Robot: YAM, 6 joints.
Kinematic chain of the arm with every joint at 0, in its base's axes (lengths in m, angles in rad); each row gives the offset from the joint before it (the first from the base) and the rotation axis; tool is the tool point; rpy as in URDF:
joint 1: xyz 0 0 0.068 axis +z
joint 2: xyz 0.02 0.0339 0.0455 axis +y
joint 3: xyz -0.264 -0.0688 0 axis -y
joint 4: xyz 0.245 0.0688 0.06 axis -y
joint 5: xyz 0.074 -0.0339 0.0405 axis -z
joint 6: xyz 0.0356 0 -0.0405 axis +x
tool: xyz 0 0 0 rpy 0 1.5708 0
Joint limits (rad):
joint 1: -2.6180..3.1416
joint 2: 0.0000..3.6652
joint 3: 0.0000..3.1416
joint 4: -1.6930..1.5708
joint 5: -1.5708..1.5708
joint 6: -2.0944..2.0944
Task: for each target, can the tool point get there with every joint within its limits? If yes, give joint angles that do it. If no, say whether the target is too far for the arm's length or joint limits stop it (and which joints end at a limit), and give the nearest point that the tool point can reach.
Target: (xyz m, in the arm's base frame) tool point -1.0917 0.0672 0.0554
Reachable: no: too far | nearest point -0.6437 0.0396 0.0797 | short by 0.449 m
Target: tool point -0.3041 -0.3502 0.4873
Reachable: yes | joints 0.8369 0.4856 2.7255 -0.1774 0.2485 1.5541
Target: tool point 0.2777 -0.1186 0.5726
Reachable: yes | joints -0.5063 1.8630 2.7220 -1.0618 -1.0530 1.6186
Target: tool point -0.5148 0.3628 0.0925
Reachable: yes | joints 2.5042 2.9649 2.4588 0.4957 -0.4290 0.0962
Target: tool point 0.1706 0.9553 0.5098
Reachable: no: too far | nearest point 0.1051 0.5883 0.3544 | short by 0.404 m
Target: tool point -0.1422 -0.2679 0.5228
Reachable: yes | joints -2.0474 1.6077 2.1906 -0.9519 0.0973 1.2386
